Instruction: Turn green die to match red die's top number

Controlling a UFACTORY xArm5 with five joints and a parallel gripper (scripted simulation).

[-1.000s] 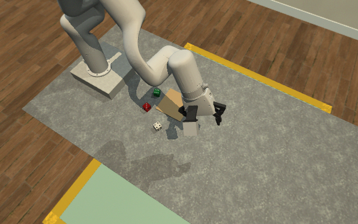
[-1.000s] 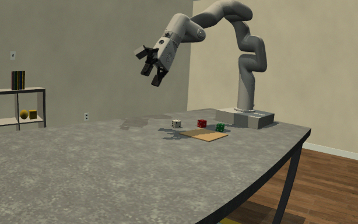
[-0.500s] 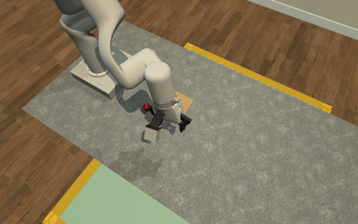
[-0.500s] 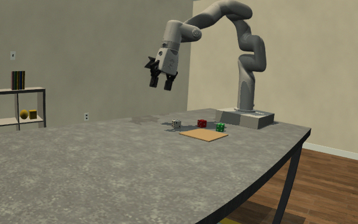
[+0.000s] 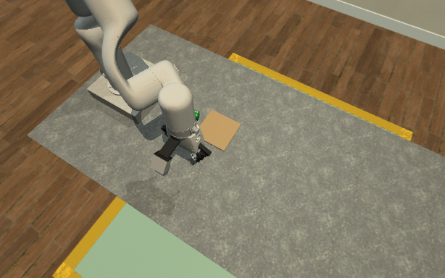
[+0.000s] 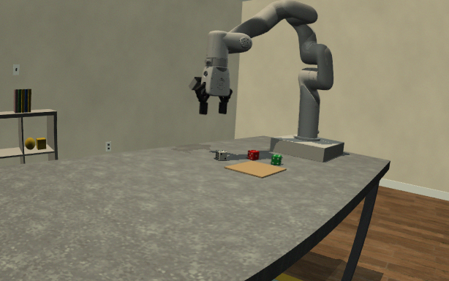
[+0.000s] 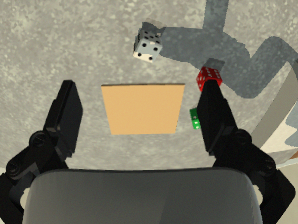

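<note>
My gripper is now 10 mm past the white die, 40 mm to the right of it and 140 mm above it. Round my hand: red die: 110 mm behind, 100 mm to the left, 140 mm below; then green die: 110 mm behind, 200 mm to the left, 140 mm below; then tan mat: 190 mm to the left, 160 mm below.
</note>
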